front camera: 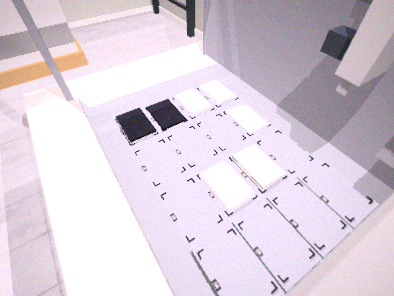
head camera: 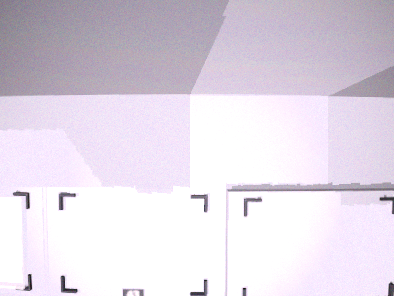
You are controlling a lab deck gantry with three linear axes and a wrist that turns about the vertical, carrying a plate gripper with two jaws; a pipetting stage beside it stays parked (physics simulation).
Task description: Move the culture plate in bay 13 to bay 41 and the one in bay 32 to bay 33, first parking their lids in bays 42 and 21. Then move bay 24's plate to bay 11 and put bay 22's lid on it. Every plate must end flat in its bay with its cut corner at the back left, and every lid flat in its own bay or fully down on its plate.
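Places are measured from the robot's base along level axes (x ahead, y left, z up), in centimetres.
Pixels of known places: robot's base, link origin: [front camera: 116, 120].
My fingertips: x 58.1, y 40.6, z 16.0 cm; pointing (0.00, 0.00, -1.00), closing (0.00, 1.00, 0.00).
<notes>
Ahead of a thing's pixels: the offset from my fingertips to its middle. "spot": to the spot under its first point.
My gripper's jaws do not show in either view. In the front view a black lid @[dx -51.7, dy -36.3, dz -14.8 cm] [front camera: 135, 125] lies flat over a pale plate rim in bay 11, and another black lid @[dx -51.7, dy -25.6, dz -15.6 cm] [front camera: 166, 114] lies flat in bay 21. A white plate @[dx -51.6, dy -4.2, dz -15.3 cm] [front camera: 218, 91] is in bay 41 and a thin white lid @[dx -35.2, dy -4.2, dz -15.6 cm] [front camera: 247, 118] in bay 42. A white plate @[dx -18.9, dy -14.9, dz -15.3 cm] [front camera: 259, 166] sits in bay 33. Bays 13, 22, 24 and 32 hold no plate or lid. The cut corners are too small or washed out to tell.
White pieces sit in bay 31 @[spot: dx -51.1, dy -15.3, dz -14.6 cm] [front camera: 192, 101] and bay 23 @[spot: dx -18.0, dy -25.7, dz -14.6 cm] [front camera: 228, 185]. A pale beam [front camera: 370, 45] and a dark block [front camera: 337, 42] stand at the upper right. The head view shows corner marks and the right edge of a white piece @[spot: dx -29.9, dy -3.9, dz -15.2 cm] [head camera: 11, 240] at the left.
</notes>
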